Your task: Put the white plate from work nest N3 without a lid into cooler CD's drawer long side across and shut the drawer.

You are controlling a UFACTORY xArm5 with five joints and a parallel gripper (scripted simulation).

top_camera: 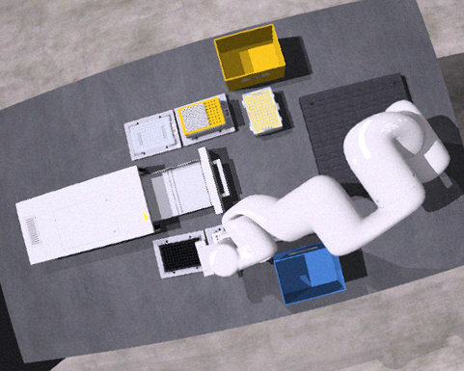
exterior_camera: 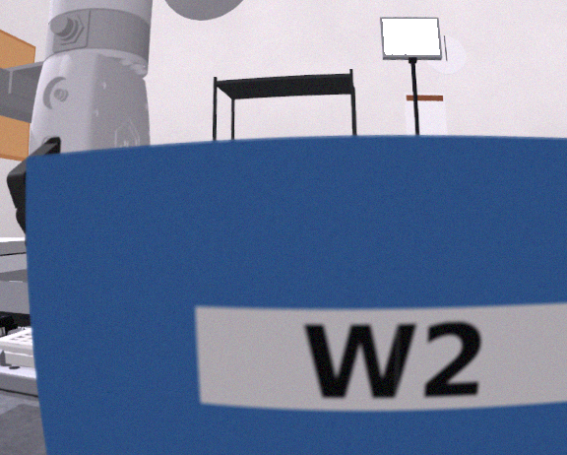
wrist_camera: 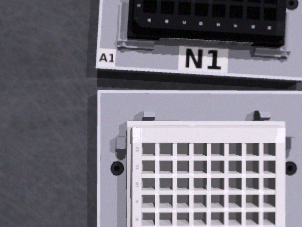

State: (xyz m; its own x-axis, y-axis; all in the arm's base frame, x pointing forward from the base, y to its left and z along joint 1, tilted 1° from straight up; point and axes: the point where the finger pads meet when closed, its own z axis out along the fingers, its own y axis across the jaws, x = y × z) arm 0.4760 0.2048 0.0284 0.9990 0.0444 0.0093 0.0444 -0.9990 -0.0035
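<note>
Now: hand 4 cm above the white plate. The rest, counted from my hand: blue bin W2: 19 cm behind, 13 cm to the left, 2 cm below; then nest: 5 cm below; then black plate: 17 cm ahead, 4 cm below.
</note>
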